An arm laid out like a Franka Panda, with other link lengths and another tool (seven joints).
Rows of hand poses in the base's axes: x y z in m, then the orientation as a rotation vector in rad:
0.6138 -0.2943 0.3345 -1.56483 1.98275 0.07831
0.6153 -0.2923 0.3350 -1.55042 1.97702 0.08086
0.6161 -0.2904 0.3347 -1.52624 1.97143 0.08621
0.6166 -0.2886 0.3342 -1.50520 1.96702 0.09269
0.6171 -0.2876 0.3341 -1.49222 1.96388 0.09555
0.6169 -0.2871 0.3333 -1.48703 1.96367 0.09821
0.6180 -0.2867 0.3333 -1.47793 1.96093 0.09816
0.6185 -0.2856 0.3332 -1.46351 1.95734 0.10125
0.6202 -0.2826 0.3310 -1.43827 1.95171 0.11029
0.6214 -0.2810 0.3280 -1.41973 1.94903 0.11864
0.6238 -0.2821 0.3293 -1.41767 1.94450 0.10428
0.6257 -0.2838 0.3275 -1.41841 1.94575 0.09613
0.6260 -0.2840 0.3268 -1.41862 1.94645 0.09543
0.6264 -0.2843 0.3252 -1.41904 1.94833 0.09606
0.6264 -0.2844 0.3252 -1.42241 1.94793 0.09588
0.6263 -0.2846 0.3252 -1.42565 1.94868 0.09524
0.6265 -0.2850 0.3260 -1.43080 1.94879 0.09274
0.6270 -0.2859 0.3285 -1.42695 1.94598 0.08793
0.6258 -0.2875 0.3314 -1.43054 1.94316 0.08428
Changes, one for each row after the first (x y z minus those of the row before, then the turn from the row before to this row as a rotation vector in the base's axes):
0.0015 0.0020 0.0005 0.01123 -0.00791 -0.00533
0.0008 0.0019 -0.0003 0.01785 -0.00985 -0.01047
0.0005 0.0018 -0.0005 0.01637 -0.00730 -0.00893
0.0005 0.0010 -0.0001 0.00963 -0.00528 -0.00565
-0.0002 0.0005 -0.0008 0.00429 -0.00065 -0.00231
0.0011 0.0004 0.0000 0.00581 -0.00501 -0.00429
0.0005 0.0011 -0.0001 0.01069 -0.00591 -0.00631
0.0017 0.0030 -0.0022 0.02051 -0.00809 -0.01042
0.0012 0.0016 -0.0030 0.01547 -0.00398 -0.00782
0.0024 -0.0011 0.0013 -0.00531 -0.01053 -0.00343
0.0019 -0.0017 -0.0018 -0.00548 -0.00250 -0.00233
0.0003 -0.0002 -0.0007 -0.00077 0.00028 -0.00035
0.0004 -0.0003 -0.0016 -0.00056 0.00182 -0.00033
0.0000 -0.0001 0.0000 -0.00173 0.00068 0.00214
-0.0001 -0.0002 0.0000 -0.00235 0.00130 0.00147
0.0002 -0.0004 0.0008 -0.00417 0.00059 0.00236
0.0005 -0.0009 0.0025 0.00035 -0.00548 -0.00249
-0.0012 -0.0016 0.0029 -0.00292 -0.00259 0.00229

